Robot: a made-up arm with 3 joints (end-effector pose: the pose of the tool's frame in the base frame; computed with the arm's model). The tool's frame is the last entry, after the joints.
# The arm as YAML. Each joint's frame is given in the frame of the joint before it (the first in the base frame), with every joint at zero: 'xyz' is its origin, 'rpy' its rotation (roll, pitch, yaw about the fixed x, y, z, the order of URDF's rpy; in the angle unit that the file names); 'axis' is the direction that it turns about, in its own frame. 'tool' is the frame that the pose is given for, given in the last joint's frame.
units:
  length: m
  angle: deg
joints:
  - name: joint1
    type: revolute
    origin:
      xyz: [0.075, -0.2, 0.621]
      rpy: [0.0, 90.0, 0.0]
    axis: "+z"
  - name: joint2
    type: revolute
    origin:
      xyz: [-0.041, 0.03, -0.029]
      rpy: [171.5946, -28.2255, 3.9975]
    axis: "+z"
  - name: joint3
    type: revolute
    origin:
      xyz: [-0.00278, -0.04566, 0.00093]
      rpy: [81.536, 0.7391, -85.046]
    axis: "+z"
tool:
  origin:
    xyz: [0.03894, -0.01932, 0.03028]
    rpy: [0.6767, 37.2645, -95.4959]
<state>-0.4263 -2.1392 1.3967</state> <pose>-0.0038 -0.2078 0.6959 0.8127 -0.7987 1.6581</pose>
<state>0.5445 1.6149 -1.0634</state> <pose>0.0986 -0.1438 0.6705 -0.2522 -0.6008 -1.4316</pose>
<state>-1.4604 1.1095 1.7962</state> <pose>0.0181 -0.2090 0.5439 2.4712 -1.4671 -0.0135</pose>
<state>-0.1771 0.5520 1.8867</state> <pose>-0.0003 -0.1147 0.6182 -1.6497 0.6155 1.2383</pose>
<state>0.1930 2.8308 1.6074</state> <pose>0.0354 -0.2229 0.5971 -2.1701 1.9451 -0.6958</pose>
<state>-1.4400 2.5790 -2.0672</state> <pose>0.0802 -0.1796 0.5787 -1.0133 -2.7016 0.9141</pose>
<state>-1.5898 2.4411 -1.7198</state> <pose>0.0924 -0.1860 0.5768 -1.4276 -2.6855 0.7486</pose>
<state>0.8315 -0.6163 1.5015</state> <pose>-0.0252 -0.2121 0.7184 0.2779 -0.9117 1.1302</pose>
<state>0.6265 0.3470 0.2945</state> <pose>0.0370 -0.1217 0.7267 0.1445 -0.0063 0.0645</pose>
